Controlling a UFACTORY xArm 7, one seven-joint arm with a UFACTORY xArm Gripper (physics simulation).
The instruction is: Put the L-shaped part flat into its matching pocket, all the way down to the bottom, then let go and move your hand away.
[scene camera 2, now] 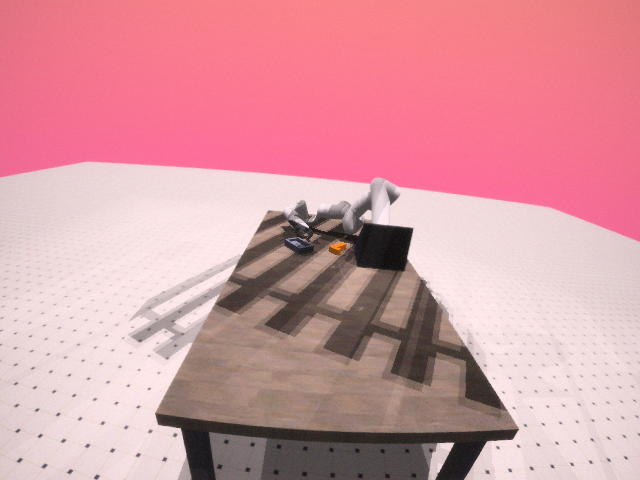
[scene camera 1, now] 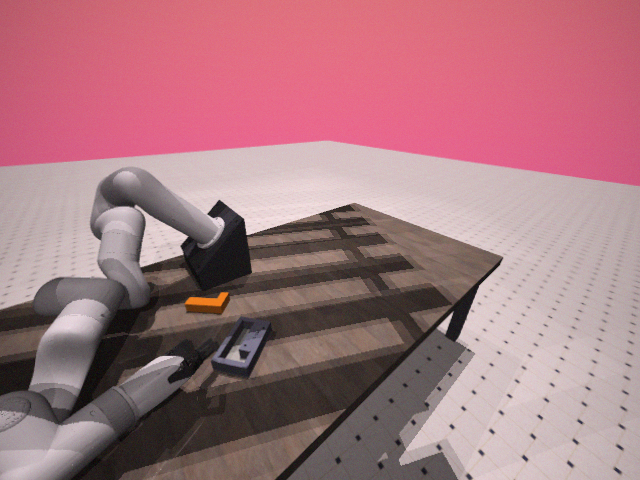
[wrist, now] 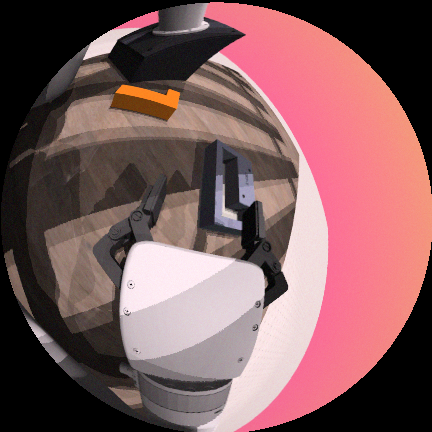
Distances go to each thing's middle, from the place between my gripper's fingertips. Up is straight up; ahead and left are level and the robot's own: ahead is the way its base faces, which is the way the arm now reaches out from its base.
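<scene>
Orange L-shaped part (wrist: pixel 134 98): from my hand, 5 cm below, 5 cm to the left, 19 cm behind. Pocket block (scene camera 1: pixel 238 354): 2 cm ahead of my hand, 9 cm to the left, 4 cm below.
</scene>
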